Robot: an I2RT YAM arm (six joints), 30 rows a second.
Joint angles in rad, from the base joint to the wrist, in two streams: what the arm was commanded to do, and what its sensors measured. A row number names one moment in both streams.
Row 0, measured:
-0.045 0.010 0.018 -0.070 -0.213 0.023
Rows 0 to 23, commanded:
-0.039 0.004 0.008 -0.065 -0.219 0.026
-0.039 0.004 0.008 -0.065 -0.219 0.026
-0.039 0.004 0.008 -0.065 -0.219 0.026
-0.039 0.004 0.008 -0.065 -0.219 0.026
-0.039 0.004 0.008 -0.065 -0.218 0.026
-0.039 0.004 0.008 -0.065 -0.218 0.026
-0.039 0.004 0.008 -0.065 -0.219 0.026
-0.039 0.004 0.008 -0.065 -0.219 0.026
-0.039 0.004 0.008 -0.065 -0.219 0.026
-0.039 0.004 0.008 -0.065 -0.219 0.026
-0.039 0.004 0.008 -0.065 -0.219 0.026
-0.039 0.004 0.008 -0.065 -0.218 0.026
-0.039 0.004 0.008 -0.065 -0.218 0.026
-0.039 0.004 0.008 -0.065 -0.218 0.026
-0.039 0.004 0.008 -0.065 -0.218 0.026
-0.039 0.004 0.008 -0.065 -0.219 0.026
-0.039 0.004 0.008 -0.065 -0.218 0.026
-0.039 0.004 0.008 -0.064 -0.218 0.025
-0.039 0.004 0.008 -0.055 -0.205 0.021
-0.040 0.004 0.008 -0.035 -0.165 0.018
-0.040 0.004 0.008 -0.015 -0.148 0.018
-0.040 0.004 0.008 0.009 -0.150 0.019
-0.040 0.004 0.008 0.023 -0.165 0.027
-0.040 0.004 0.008 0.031 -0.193 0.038
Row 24, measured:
-0.045 0.010 0.018 0.011 -0.183 0.023
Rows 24 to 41, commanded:
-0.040 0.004 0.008 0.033 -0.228 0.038
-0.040 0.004 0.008 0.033 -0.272 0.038
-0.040 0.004 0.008 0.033 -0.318 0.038
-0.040 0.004 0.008 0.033 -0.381 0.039
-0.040 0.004 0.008 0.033 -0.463 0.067
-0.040 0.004 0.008 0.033 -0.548 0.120
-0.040 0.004 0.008 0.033 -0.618 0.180
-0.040 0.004 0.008 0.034 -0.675 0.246
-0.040 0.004 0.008 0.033 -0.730 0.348
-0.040 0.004 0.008 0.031 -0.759 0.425
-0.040 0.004 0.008 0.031 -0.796 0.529
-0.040 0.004 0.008 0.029 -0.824 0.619
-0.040 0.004 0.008 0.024 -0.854 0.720
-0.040 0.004 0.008 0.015 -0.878 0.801
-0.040 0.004 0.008 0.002 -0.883 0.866
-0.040 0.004 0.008 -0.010 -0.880 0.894
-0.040 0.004 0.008 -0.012 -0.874 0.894
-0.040 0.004 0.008 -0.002 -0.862 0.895
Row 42, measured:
-0.045 0.010 0.018 -0.013 -0.801 0.696
